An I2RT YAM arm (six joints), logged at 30 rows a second.
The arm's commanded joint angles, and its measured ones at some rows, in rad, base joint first. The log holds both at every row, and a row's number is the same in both.
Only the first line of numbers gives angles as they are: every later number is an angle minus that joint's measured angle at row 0.
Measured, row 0:
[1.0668, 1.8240, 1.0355, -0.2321, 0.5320, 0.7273]
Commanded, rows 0 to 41:
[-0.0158, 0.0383, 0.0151, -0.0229, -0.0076, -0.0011]
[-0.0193, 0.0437, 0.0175, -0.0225, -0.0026, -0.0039]
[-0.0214, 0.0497, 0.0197, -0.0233, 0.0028, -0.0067]
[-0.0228, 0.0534, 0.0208, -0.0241, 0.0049, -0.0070]
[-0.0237, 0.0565, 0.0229, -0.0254, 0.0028, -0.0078]
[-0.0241, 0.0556, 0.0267, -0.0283, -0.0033, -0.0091]
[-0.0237, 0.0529, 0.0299, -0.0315, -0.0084, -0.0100]
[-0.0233, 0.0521, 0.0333, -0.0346, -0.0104, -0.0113]
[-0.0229, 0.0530, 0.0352, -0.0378, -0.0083, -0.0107]
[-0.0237, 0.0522, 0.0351, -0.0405, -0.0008, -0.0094]
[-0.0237, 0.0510, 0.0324, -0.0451, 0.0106, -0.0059]
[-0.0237, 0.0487, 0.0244, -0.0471, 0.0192, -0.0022]
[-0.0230, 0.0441, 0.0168, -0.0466, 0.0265, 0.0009]
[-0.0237, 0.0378, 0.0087, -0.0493, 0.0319, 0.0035]
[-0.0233, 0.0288, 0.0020, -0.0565, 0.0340, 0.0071]
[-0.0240, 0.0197, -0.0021, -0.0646, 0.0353, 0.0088]
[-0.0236, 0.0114, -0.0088, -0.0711, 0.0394, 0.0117]
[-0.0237, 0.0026, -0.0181, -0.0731, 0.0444, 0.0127]
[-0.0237, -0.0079, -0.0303, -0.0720, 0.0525, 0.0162]
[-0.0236, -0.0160, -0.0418, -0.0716, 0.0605, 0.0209]
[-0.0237, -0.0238, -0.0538, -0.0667, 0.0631, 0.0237]
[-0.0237, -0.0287, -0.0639, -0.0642, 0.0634, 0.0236]
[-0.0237, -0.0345, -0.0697, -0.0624, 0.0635, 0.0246]
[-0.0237, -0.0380, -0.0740, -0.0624, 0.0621, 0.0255]
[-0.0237, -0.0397, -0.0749, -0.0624, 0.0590, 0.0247]
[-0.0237, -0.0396, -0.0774, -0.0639, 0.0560, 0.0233]
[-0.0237, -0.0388, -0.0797, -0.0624, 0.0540, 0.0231]
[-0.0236, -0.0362, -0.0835, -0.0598, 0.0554, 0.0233]
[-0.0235, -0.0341, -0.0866, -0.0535, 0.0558, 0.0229]
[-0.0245, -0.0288, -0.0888, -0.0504, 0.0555, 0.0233]
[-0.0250, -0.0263, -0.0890, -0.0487, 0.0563, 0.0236]
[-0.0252, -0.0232, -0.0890, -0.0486, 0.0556, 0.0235]
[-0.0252, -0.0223, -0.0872, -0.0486, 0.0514, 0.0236]
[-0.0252, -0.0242, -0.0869, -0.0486, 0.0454, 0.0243]
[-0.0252, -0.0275, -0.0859, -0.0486, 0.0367, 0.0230]
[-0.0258, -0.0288, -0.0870, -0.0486, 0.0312, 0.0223]
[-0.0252, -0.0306, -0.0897, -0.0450, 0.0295, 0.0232]
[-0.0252, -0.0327, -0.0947, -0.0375, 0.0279, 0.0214]
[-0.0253, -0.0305, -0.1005, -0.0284, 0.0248, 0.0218]
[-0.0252, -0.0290, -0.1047, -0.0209, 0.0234, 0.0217]
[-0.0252, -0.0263, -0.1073, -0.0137, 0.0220, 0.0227]
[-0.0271, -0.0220, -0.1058, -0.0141, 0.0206, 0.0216]
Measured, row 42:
[-0.0198, -0.0198, -0.0782, 0.0034, 0.0309, 0.0118]
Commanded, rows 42 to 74:
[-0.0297, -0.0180, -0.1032, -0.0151, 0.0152, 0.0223]
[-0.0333, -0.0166, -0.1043, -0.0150, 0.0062, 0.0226]
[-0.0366, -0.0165, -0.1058, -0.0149, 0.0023, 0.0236]
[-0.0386, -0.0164, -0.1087, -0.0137, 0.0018, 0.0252]
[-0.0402, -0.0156, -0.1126, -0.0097, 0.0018, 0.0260]
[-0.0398, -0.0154, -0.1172, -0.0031, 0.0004, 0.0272]
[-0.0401, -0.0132, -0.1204, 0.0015, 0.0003, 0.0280]
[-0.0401, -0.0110, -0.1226, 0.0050, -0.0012, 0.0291]
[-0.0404, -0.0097, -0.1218, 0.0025, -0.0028, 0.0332]
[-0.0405, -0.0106, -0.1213, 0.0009, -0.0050, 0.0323]
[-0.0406, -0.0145, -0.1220, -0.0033, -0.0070, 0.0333]
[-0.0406, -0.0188, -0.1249, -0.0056, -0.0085, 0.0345]
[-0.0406, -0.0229, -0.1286, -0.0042, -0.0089, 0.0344]
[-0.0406, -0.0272, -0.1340, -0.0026, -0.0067, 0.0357]
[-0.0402, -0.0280, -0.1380, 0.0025, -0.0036, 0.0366]
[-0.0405, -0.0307, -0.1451, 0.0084, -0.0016, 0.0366]
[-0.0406, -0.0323, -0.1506, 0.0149, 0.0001, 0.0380]
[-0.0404, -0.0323, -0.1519, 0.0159, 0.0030, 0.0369]
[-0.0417, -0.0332, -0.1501, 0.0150, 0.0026, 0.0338]
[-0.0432, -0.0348, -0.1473, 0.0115, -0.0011, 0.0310]
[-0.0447, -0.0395, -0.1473, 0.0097, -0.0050, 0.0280]
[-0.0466, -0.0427, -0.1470, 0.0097, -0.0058, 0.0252]
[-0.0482, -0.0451, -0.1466, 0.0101, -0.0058, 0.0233]
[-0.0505, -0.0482, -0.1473, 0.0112, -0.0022, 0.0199]
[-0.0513, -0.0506, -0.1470, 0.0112, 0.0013, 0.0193]
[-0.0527, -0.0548, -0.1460, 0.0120, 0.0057, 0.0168]
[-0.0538, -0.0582, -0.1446, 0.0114, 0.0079, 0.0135]
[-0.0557, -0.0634, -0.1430, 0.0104, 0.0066, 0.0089]
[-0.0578, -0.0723, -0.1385, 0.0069, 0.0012, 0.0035]
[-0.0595, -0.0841, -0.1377, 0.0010, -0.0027, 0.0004]
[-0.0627, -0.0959, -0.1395, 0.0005, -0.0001, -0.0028]
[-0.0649, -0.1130, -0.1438, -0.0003, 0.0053, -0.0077]
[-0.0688, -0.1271, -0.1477, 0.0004, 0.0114, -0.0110]
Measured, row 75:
[-0.0584, -0.0725, -0.1278, 0.0446, 0.0057, -0.0035]
